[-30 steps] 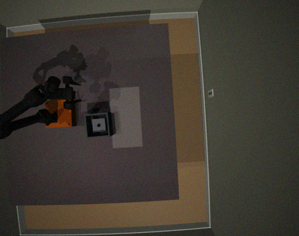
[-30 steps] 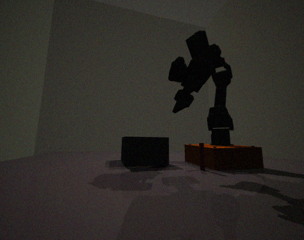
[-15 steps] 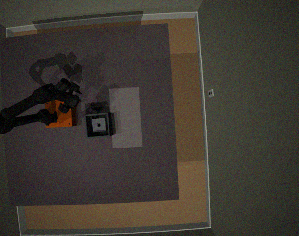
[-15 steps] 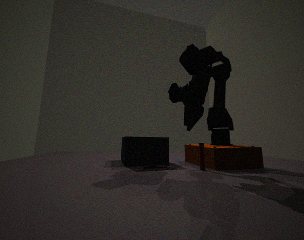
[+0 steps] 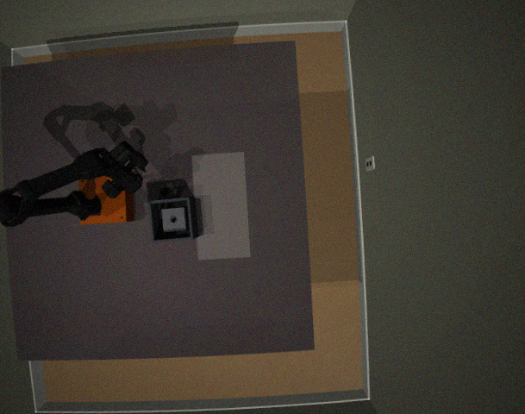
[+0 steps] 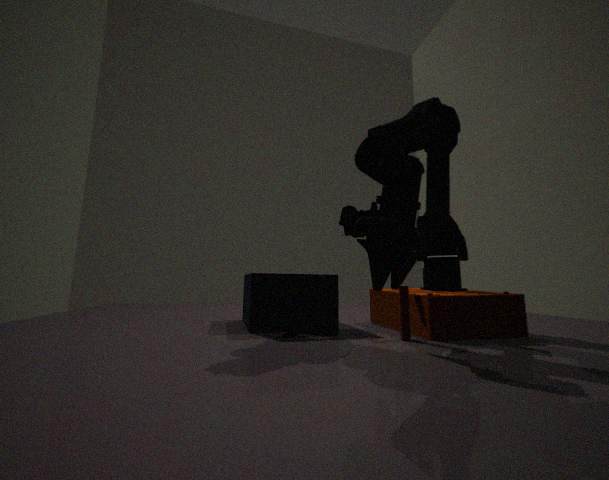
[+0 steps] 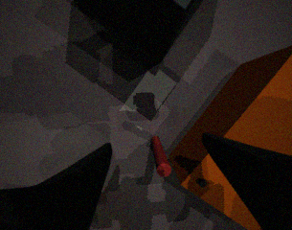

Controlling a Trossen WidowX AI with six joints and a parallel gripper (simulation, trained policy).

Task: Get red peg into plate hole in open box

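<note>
My gripper tip is 20 mm past the red peg, 20 mm to the right of it and 30 mm above it. The rest, counted from my gripper tip: pale plate (130 mm ahead, 160 mm to the right, 30 mm below); then dark box (130 mm ahead, 160 mm to the right, 50 mm below).
</note>
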